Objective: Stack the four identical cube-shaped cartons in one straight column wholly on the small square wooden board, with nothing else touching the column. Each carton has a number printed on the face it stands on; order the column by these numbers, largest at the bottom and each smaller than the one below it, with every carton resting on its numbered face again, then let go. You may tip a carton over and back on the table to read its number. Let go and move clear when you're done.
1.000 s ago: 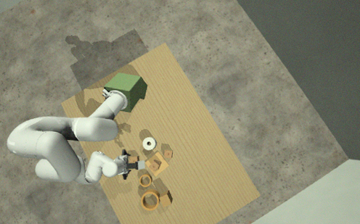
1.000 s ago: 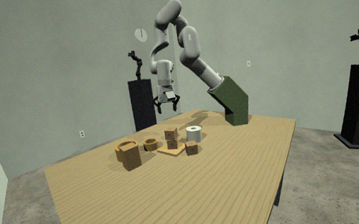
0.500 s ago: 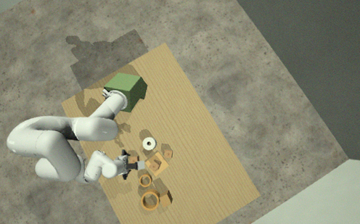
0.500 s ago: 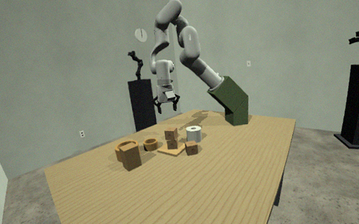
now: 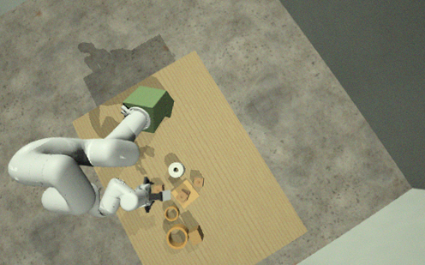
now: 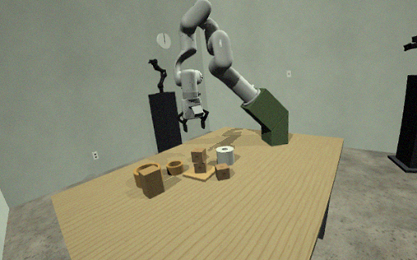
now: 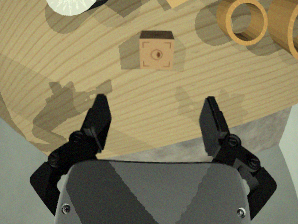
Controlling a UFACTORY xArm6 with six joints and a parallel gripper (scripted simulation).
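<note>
The carton lies 150 mm below my hand. Round my hand: square wooden board 130 mm ahead, 80 mm to the left, 170 mm below; small wooden ring 150 mm ahead, 50 mm to the right, 150 mm below; white paper roll 150 mm to the left, 140 mm below.
</note>
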